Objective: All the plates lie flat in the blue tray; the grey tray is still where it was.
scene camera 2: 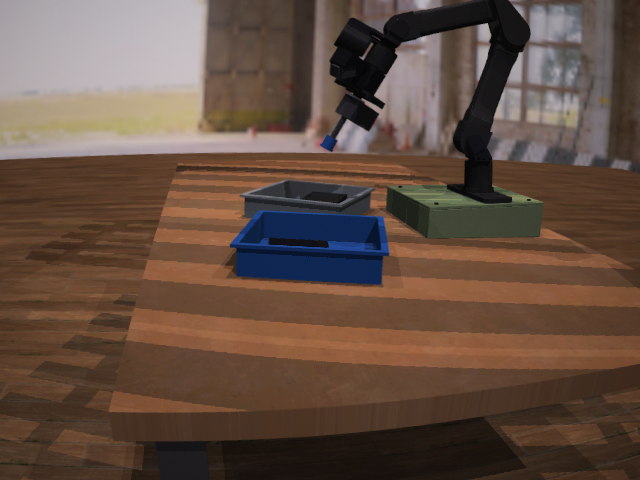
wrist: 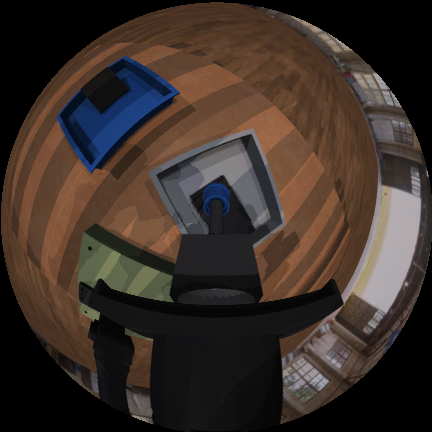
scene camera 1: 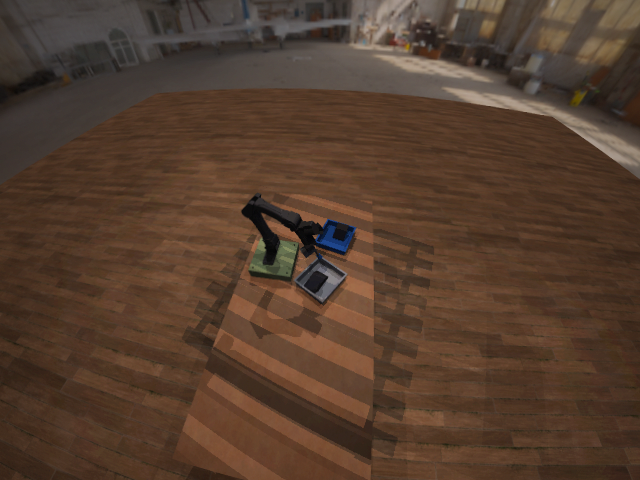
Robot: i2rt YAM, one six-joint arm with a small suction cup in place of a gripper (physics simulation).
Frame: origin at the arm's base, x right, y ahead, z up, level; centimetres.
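Seen in the pictures: end effector, tool point: (scene camera 2: 325,148) (wrist: 215,194) (scene camera 1: 320,257); arm's base, origin of the base link: (scene camera 2: 477,195) (scene camera 1: 271,251).
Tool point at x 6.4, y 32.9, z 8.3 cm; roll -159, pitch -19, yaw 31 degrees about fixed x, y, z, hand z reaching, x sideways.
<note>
Offsets run from my tool point to a thing's top centre. Level surfaces: height alone.
A black plate @[dx +9.8, dy -2.2, dz -12.1 cm] (scene camera 1: 315,281) (scene camera 2: 324,197) (wrist: 239,212) lies in the grey tray @[dx +7.3, dy +1.3, dz -10.1 cm] (scene camera 1: 331,279) (scene camera 2: 258,205) (wrist: 235,160); whether more are stacked there I cannot tell. Another black plate (scene camera 1: 340,231) (scene camera 2: 298,242) (wrist: 105,90) is in the blue tray @[dx -28.7, dy +7.7, dz -10.1 cm] (scene camera 1: 336,250) (scene camera 2: 310,266) (wrist: 100,125), against one side wall. In the wrist view it covers part of that wall up to the rim, so it seems raised or leaning. My gripper, a blue suction cup (scene camera 1: 320,257) (scene camera 2: 328,143) (wrist: 216,197), is open and empty, tilted, high above the trays. In the wrist view it overlaps the grey tray's plate.
The arm stands on a green base block (scene camera 1: 284,253) (scene camera 2: 480,222) (wrist: 115,275) beside the grey tray. Both trays stand apart from each other on the striped wooden table @[dz -15.1 cm] (scene camera 1: 310,361) (scene camera 2: 361,330). A table edge (scene camera 2: 361,426) runs in front of the blue tray.
</note>
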